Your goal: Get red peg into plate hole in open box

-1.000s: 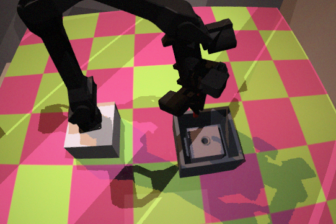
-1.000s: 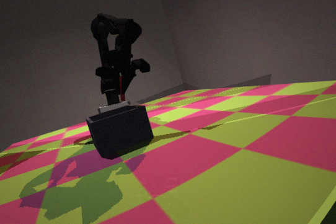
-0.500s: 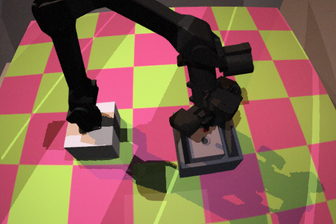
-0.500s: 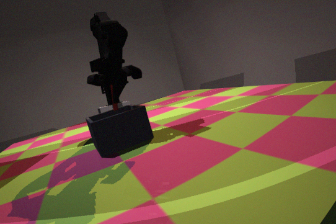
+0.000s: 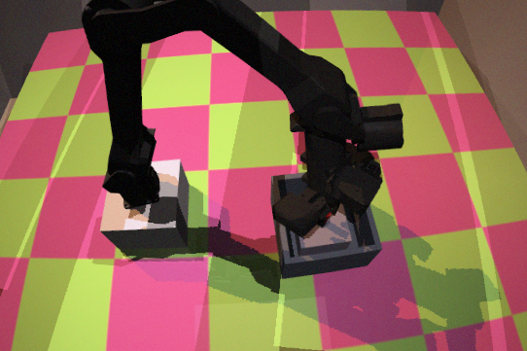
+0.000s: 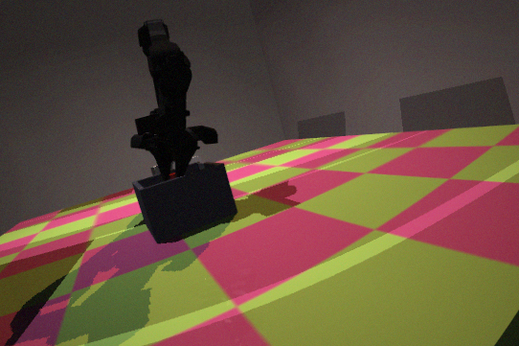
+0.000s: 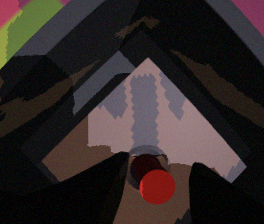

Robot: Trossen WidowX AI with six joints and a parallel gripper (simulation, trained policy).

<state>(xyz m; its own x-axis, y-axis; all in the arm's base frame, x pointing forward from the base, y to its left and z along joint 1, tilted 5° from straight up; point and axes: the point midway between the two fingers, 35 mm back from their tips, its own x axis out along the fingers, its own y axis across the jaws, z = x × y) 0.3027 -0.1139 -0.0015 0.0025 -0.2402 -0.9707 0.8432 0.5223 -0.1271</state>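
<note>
Right now my gripper tip is 20 mm above the red peg and 10 mm to the right of it. Also, from my gripper tip: dark box 60 mm below, 10 mm to the left; then plate 40 mm below, 10 mm to the left.
</note>
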